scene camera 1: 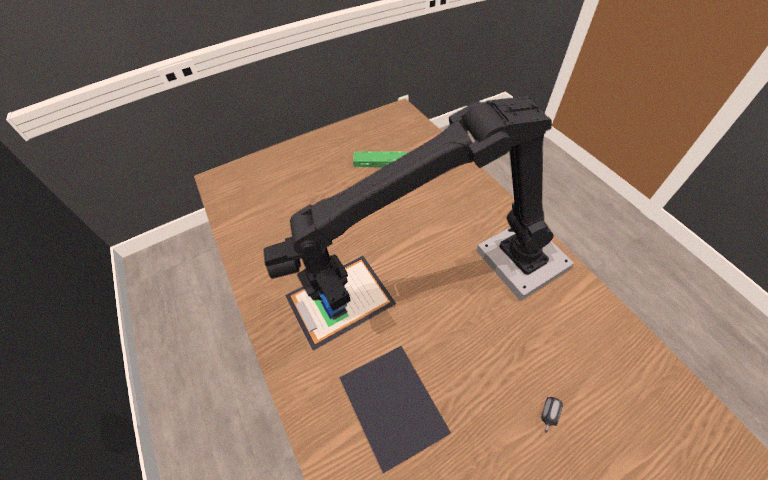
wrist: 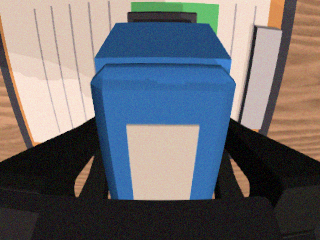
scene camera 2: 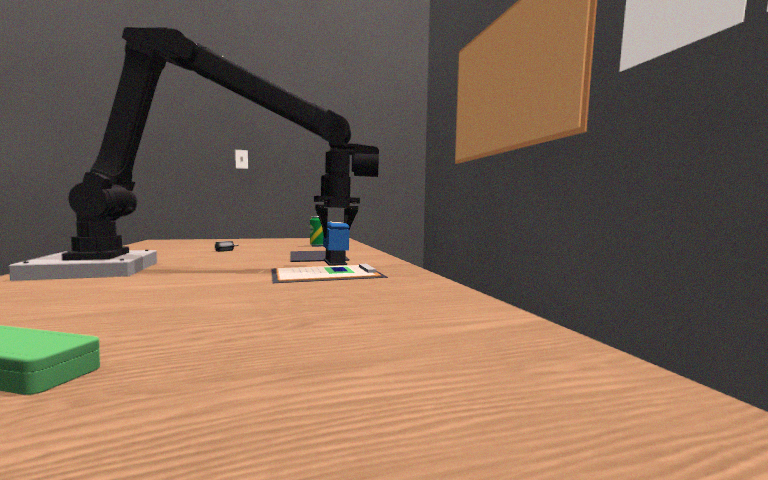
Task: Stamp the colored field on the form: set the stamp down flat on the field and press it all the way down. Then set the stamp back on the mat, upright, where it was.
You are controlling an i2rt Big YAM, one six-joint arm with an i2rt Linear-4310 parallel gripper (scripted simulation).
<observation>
same spot on form: [scene camera 2: 362, 271] = [scene camera 1: 308, 306]
</observation>
